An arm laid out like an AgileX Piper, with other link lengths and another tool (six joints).
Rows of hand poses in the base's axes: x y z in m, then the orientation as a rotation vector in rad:
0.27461, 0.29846, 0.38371, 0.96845, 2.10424, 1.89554
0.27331, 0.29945, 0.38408, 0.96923, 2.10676, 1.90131
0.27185, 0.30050, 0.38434, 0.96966, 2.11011, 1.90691
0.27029, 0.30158, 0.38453, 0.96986, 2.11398, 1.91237
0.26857, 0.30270, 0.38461, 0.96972, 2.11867, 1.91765
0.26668, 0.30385, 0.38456, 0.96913, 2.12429, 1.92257
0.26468, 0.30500, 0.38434, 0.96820, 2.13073, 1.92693
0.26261, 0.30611, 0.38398, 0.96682, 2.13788, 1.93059
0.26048, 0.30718, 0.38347, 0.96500, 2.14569, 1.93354
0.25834, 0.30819, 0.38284, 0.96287, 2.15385, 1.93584
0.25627, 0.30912, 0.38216, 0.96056, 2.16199, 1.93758
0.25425, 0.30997, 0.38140, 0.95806, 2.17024, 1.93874
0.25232, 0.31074, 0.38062, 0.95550, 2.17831, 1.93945
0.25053, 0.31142, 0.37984, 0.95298, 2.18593, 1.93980
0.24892, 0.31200, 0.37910, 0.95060, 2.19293, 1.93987
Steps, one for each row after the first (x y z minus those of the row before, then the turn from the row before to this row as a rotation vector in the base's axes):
-0.00130, 0.00099, 0.00037, 0.00342, 0.00301, 0.00388
-0.00146, 0.00105, 0.00026, 0.00308, 0.00319, 0.00443
-0.00156, 0.00108, 0.00019, 0.00285, 0.00328, 0.00477
-0.00172, 0.00112, 0.00008, 0.00251, 0.00346, 0.00530
-0.00189, 0.00115, -0.00005, 0.00202, 0.00358, 0.00586
-0.00200, 0.00115, -0.00022, 0.00144, 0.00367, 0.00623
-0.00207, 0.00111, -0.00036, 0.00078, 0.00360, 0.00650
-0.00213, 0.00107, -0.00051, 0.00014, 0.00351, 0.00674
-0.00214, 0.00101, -0.00063, -0.00039, 0.00336, 0.00677
-0.00207, 0.00093, -0.00068, -0.00076, 0.00312, 0.00656
-0.00202, 0.00085, -0.00076, -0.00117, 0.00294, 0.00644
-0.00193, 0.00077, -0.00078, -0.00142, 0.00271, 0.00615
-0.00179, 0.00068, -0.00078, -0.00155, 0.00244, 0.00571
-0.00161, 0.00058, -0.00074, -0.00159, 0.00215, 0.00516

